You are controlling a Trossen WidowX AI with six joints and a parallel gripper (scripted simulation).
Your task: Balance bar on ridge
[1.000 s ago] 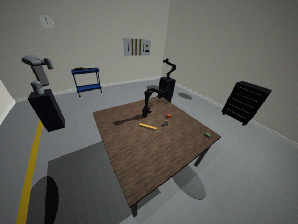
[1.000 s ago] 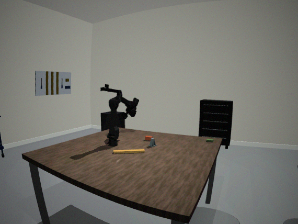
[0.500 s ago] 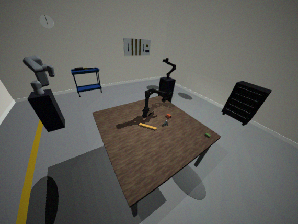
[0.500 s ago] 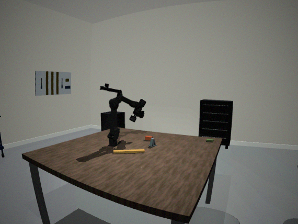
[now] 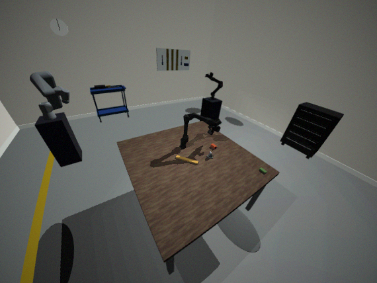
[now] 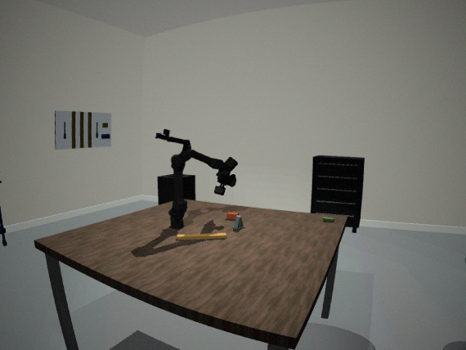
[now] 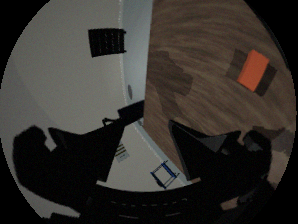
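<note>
Right now my gripper tip is 160 mm short of the bar, 500 mm to the left of it and 170 mm above it. From my gripper tip the other things lie so: orange block (120 mm ahead, 90 mm to the right, 160 mm below); then green block (680 mm ahead, 90 mm to the left, 170 mm below).
</note>
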